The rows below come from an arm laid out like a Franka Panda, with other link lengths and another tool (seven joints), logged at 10 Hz.
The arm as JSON. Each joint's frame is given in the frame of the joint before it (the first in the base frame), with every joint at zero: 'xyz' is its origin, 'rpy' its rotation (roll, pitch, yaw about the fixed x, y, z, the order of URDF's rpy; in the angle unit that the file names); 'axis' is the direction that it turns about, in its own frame. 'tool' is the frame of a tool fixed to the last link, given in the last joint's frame.
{
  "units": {
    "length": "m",
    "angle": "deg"
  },
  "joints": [
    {
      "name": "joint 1",
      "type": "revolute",
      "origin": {
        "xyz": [
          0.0,
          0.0,
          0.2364
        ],
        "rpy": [
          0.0,
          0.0,
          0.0
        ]
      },
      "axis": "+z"
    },
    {
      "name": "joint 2",
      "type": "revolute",
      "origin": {
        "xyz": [
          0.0,
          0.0,
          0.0
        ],
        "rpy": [
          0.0,
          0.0,
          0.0
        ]
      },
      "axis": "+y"
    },
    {
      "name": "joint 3",
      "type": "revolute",
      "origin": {
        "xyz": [
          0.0,
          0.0,
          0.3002
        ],
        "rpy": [
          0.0,
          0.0,
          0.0
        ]
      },
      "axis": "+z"
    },
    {
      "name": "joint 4",
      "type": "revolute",
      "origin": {
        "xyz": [
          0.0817,
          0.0,
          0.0
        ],
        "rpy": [
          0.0,
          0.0,
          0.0
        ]
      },
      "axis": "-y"
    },
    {
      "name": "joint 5",
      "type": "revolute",
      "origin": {
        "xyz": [
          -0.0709,
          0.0,
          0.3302
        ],
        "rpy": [
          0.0,
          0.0,
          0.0
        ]
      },
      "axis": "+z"
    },
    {
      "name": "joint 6",
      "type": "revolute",
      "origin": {
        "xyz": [
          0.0,
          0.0,
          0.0
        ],
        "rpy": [
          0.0,
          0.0,
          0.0
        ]
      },
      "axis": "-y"
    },
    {
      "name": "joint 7",
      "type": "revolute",
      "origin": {
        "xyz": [
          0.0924,
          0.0,
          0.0
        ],
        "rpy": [
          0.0,
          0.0,
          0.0
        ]
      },
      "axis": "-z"
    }
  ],
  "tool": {
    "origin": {
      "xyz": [
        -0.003,
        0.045,
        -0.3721
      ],
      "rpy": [
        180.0,
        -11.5,
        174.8
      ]
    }
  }
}
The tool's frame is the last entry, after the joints.
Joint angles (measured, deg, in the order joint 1, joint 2, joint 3, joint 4, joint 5, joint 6, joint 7), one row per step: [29.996, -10.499, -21.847, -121.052, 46.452, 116.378, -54.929]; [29.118, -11.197, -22.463, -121.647, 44.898, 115.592, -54.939]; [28.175, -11.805, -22.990, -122.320, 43.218, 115.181, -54.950]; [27.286, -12.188, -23.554, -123.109, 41.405, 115.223, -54.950]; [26.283, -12.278, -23.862, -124.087, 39.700, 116.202, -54.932]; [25.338, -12.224, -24.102, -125.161, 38.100, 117.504, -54.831]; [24.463, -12.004, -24.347, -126.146, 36.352, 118.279, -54.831]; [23.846, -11.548, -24.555, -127.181, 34.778, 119.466, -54.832]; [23.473, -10.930, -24.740, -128.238, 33.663, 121.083, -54.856]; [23.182, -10.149, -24.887, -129.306, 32.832, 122.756, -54.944]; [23.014, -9.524, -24.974, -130.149, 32.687, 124.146, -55.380]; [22.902, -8.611, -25.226, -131.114, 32.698, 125.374, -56.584]
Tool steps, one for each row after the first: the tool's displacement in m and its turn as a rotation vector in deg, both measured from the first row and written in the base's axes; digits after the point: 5 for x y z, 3 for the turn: [-0.00219, -0.01564, -0.00469, -0.932, 0.329, -0.309]; [-0.00323, -0.03216, -0.01124, -2.099, 0.571, -0.812]; [-0.00293, -0.04982, -0.02107, -3.565, 0.844, -1.552]; [0.00088, -0.06792, -0.03406, -5.285, 0.935, -2.800]; [0.00491, -0.08544, -0.04819, -7.038, 1.087, -4.174]; [0.00486, -0.10204, -0.06349, -8.887, 1.594, -4.942]; [0.00525, -0.11674, -0.08002, -10.763, 2.063, -5.678]; [0.00702, -0.12881, -0.09604, -12.393, 2.387, -6.526]; [0.00821, -0.13927, -0.11234, -13.874, 2.792, -7.294]; [0.00947, -0.14539, -0.12374, -14.672, 2.886, -7.780]; [0.00799, -0.15193, -0.13830, -15.509, 3.054, -7.670]
